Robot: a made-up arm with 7 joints.
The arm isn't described. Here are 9 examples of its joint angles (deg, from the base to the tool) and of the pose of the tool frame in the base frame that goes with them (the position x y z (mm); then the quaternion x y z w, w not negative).
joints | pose
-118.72 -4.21 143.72 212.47 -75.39 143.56 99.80 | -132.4 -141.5 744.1 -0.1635 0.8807 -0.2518 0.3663
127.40 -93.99 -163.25 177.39 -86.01 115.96 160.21 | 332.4 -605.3 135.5 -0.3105 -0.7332 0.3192 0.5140
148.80 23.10 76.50 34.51 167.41 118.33 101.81 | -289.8 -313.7 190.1 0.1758 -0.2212 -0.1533 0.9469
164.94 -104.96 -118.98 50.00 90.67 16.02 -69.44 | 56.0 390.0 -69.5 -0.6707 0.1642 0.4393 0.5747
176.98 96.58 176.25 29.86 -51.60 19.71 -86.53 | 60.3 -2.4 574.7 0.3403 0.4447 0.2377 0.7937
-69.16 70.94 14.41 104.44 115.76 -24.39 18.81 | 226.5 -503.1 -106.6 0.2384 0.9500 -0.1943 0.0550
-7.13 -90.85 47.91 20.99 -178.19 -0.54 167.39 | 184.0 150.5 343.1 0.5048 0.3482 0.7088 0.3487
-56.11 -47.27 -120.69 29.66 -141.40 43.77 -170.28 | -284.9 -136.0 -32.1 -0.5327 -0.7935 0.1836 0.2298
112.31 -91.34 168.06 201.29 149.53 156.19 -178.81 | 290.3 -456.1 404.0 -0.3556 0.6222 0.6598 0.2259
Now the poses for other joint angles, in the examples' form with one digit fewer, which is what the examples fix.
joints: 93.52 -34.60 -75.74 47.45 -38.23 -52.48 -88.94
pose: 407 93 389 0.228 0.482 0.771 0.349
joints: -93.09 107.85 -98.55 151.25 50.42 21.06 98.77
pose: -213 -719 5 0.012 -0.832 0.343 0.435
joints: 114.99 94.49 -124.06 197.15 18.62 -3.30 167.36
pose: -476 506 15 -0.657 -0.441 0.095 0.604
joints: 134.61 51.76 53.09 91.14 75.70 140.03 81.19
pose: -533 -8 266 0.054 0.419 -0.311 0.851
